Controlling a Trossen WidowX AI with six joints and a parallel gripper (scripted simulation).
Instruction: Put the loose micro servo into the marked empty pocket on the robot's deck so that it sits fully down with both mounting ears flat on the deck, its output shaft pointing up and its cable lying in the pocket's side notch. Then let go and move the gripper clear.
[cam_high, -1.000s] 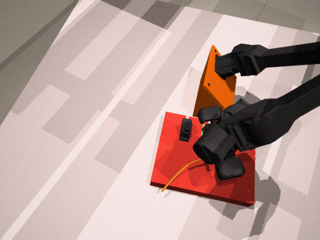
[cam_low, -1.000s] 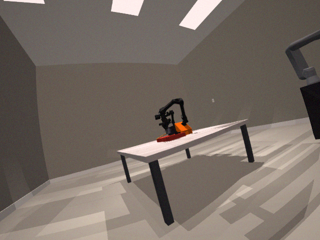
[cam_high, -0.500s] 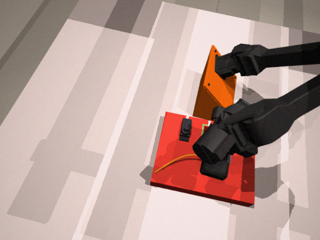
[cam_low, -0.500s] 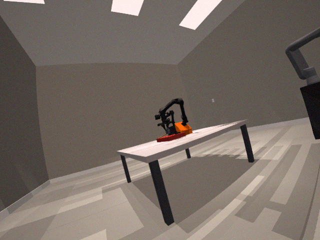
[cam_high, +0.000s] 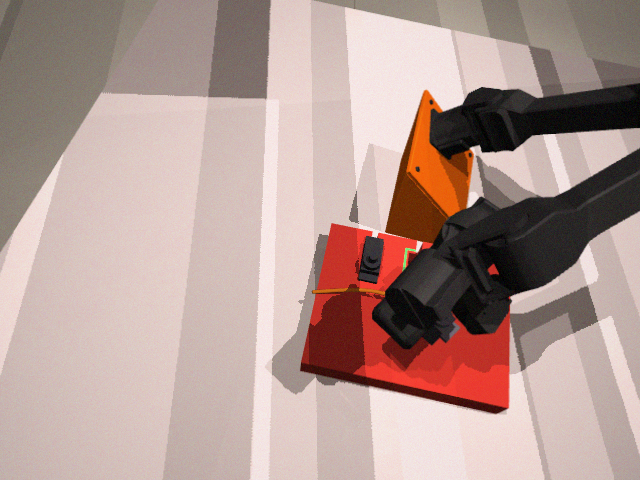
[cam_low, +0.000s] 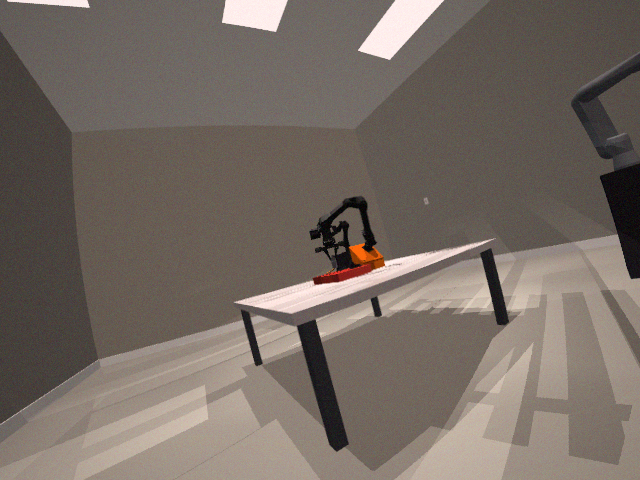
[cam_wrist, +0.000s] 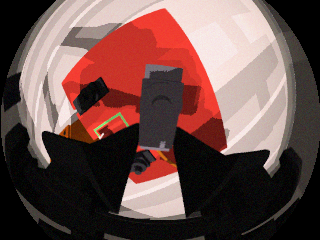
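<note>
My gripper tip is now 100 mm above the red deck and 10 mm short of it.
</note>
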